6 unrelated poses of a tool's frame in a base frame.
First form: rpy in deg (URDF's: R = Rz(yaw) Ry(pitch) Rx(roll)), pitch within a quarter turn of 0, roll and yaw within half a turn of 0; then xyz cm.
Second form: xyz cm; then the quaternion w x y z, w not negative. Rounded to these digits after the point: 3 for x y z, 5 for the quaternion.
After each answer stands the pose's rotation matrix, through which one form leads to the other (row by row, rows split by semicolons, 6 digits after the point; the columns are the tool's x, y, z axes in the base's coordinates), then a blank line. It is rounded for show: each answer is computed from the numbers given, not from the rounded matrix.
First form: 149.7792 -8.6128 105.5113 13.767 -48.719 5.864
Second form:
13.767 -48.719 5.864 0.09961 0.59822 0.75452 0.25081
-0.264413 0.852778 0.450395; 0.952711 0.158451 0.259296; 0.149756 0.497658 -0.854348

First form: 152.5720 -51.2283 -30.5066 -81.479 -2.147 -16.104
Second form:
-81.479 -2.147 -16.104 0.31674 0.81819 -0.32935 0.34895
0.539532 -0.759992 0.362378; -0.317892 -0.582413 -0.748157; 0.779647 0.288457 -0.555826

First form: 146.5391 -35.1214 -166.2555 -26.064 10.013 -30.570
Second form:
-26.064 10.013 -30.570 0.31971 0.02302 -0.91687 -0.23791
-0.794513 0.109910 -0.597217; -0.194335 0.885739 0.421544; 0.575311 0.450983 -0.682372

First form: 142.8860 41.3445 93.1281 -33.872 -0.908 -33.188
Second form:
-33.872 -0.908 -33.188 0.44774 0.52825 0.72131 -0.01388
-0.040967 0.774497 0.631249; 0.749633 0.441520 -0.493063; -0.660585 0.453005 -0.598677

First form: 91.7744 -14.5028 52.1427 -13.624 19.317 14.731
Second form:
-13.624 19.317 14.731 0.58042 0.67837 0.23410 0.38487
0.594142 -0.129165 0.793922; 0.764383 -0.216631 -0.607280; 0.250427 0.967671 -0.029978

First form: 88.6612 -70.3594 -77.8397 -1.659 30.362 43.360
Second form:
-1.659 30.362 43.360 0.70782 0.18547 -0.67947 -0.05407
0.070803 -0.175498 -0.981931; -0.328577 0.925357 -0.189079; 0.941820 0.336027 0.007853

